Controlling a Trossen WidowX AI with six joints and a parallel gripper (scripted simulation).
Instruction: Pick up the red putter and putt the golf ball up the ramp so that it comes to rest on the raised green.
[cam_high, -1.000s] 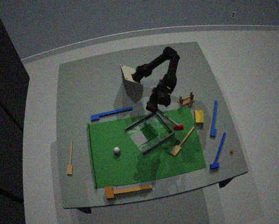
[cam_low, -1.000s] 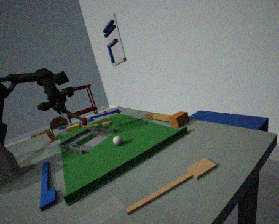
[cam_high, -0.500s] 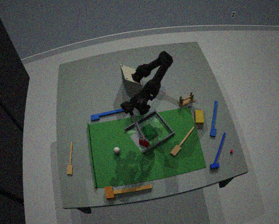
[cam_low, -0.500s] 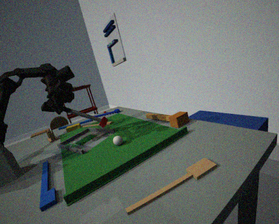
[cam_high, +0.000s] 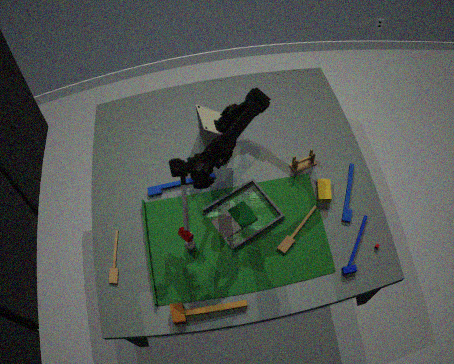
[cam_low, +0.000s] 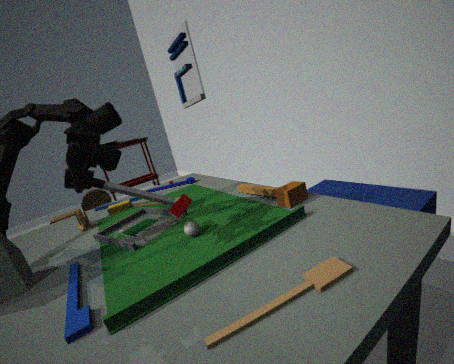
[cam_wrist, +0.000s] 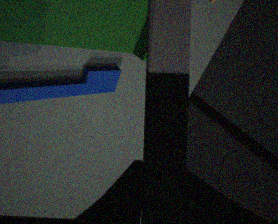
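My gripper tip is 11 cm short of the red putter and 5 cm above it. From my gripper tip the other things lie so: green mat: 22 cm ahead, 21 cm below, 16 cm to the left; white golf ball: 21 cm ahead, 19 cm below, 2 cm to the right; small wooden gate: 54 cm to the left, 18 cm below, 5 cm behind.
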